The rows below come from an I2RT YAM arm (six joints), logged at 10 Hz.
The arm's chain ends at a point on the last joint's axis. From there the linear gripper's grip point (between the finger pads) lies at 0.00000 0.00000 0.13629 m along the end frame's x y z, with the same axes.
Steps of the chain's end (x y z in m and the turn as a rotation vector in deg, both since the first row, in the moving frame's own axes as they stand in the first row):
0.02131, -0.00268, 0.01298, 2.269, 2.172, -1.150
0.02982, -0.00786, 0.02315, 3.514, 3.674, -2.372
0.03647, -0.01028, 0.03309, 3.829, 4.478, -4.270
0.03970, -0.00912, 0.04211, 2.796, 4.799, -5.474
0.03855, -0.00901, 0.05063, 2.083, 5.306, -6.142
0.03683, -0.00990, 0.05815, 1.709, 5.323, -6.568
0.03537, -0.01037, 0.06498, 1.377, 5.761, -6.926
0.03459, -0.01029, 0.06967, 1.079, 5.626, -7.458
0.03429, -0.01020, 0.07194, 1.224, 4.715, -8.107
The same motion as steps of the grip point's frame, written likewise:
0.02642, -0.00813, 0.01278, 2.269, 2.172, -1.150
0.03837, -0.01639, 0.02261, 3.514, 3.674, -2.372
0.04675, -0.01976, 0.03237, 3.829, 4.478, -4.270
0.05076, -0.01629, 0.04147, 2.796, 4.799, -5.474
0.05086, -0.01462, 0.04996, 2.083, 5.306, -6.142
0.04921, -0.01467, 0.05750, 1.709, 5.323, -6.568
0.04882, -0.01446, 0.06425, 1.377, 5.761, -6.926
0.04775, -0.01371, 0.06899, 1.079, 5.626, -7.458
0.04525, -0.01389, 0.07145, 1.224, 4.715, -8.107

